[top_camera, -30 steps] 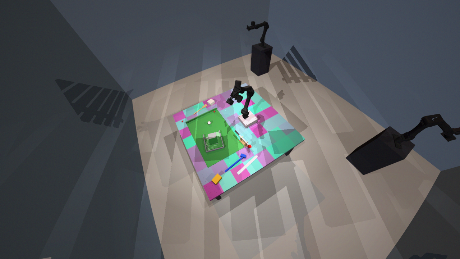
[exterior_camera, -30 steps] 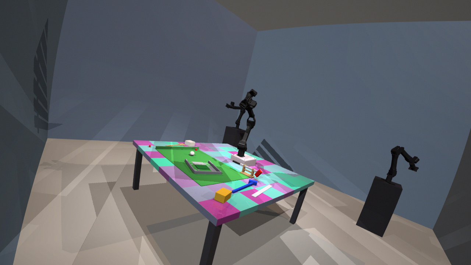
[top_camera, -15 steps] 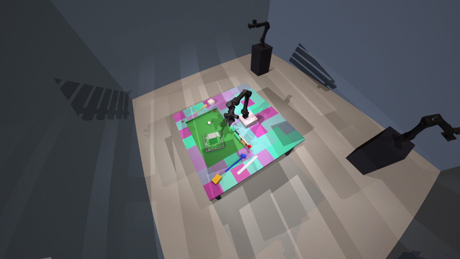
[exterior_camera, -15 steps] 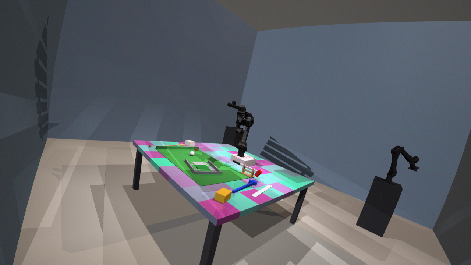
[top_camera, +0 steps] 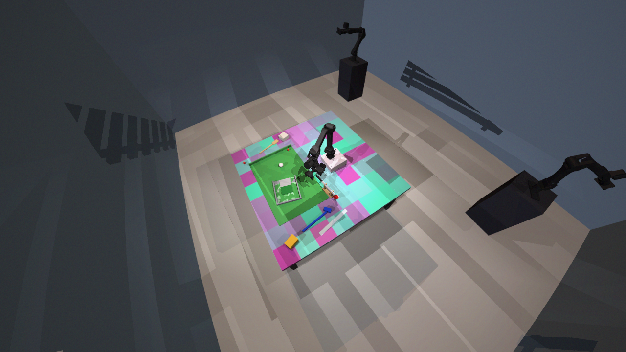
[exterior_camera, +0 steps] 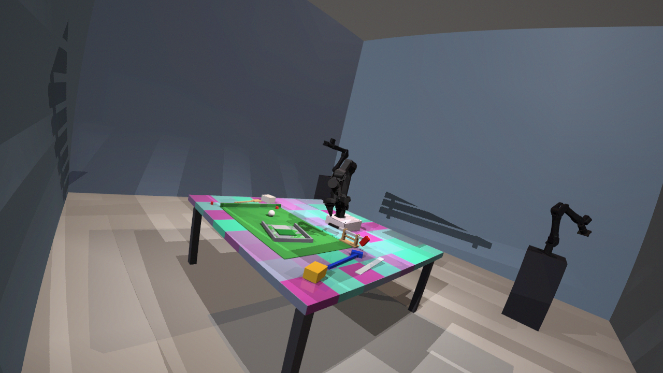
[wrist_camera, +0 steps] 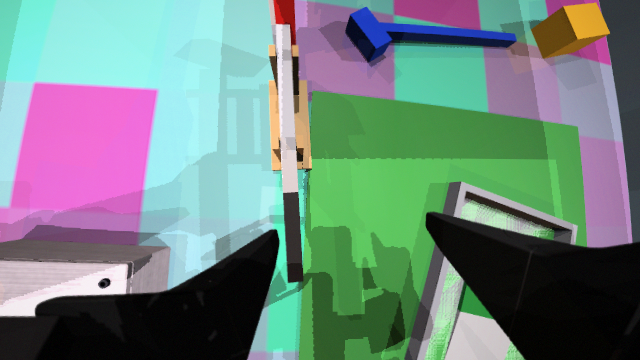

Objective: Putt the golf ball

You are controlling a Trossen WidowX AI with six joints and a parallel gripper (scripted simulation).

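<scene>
Right now the red putter is 5 cm behind my gripper tip, 9 cm to the left of it and 7 cm below it. Round my gripper tip: blue mallet: 16 cm ahead, 27 cm to the left, 11 cm below; then white strip: 6 cm ahead, 36 cm to the left, 13 cm below; then wooden rack: 5 cm behind, 11 cm to the left, 9 cm below.
</scene>
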